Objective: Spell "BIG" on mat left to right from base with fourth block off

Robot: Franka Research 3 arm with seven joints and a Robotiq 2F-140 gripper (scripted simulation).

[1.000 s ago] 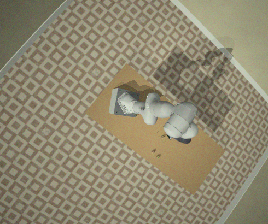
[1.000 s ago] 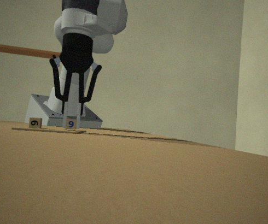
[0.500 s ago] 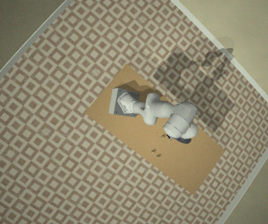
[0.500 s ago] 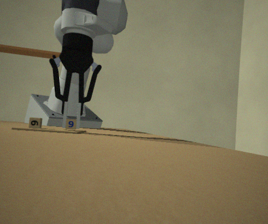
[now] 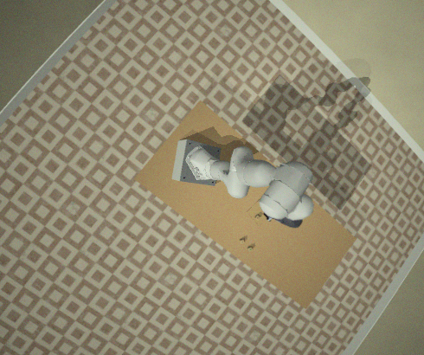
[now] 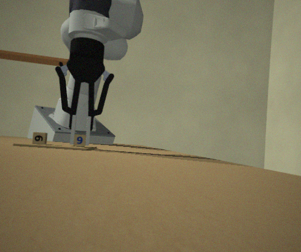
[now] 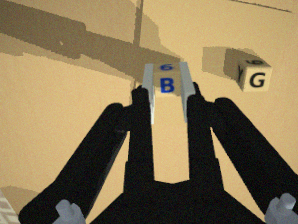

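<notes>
The thin mat is 40 mm to the right of my hand, 40 mm below it and 10 mm ahead of it.
</notes>
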